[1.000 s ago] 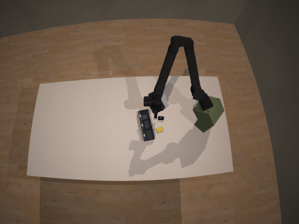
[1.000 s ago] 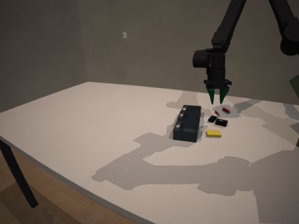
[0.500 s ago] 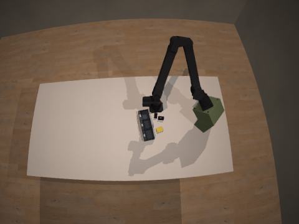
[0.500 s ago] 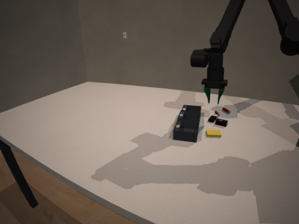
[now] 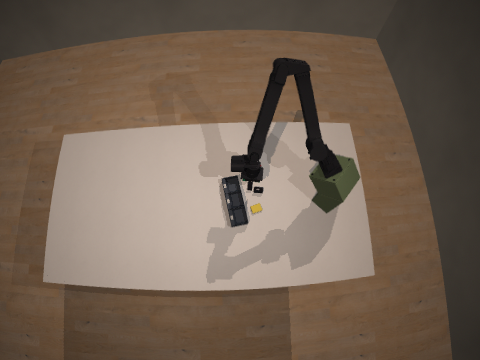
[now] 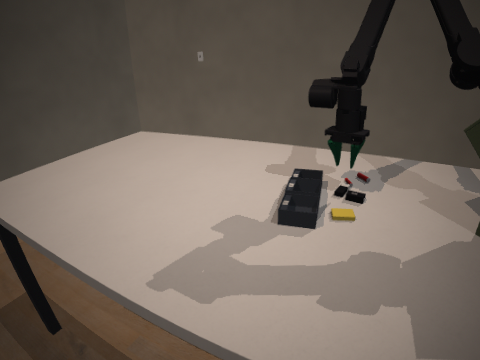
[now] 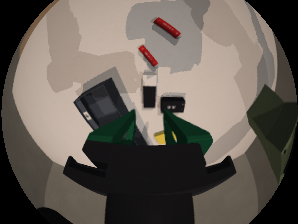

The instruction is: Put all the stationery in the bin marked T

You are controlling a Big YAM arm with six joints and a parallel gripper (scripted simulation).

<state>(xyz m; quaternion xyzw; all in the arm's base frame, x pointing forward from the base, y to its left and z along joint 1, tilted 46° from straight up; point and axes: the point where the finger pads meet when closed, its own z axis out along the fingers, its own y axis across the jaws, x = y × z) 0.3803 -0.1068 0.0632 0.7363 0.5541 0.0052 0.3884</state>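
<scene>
My hand is 1 cm to the left of the black item and 8 cm above it. From my hand the other things lie so: three joined bins (11 cm ahead, 6 cm to the left, 6 cm below); yellow block (1 cm ahead, 13 cm to the left, 8 cm below).
</scene>
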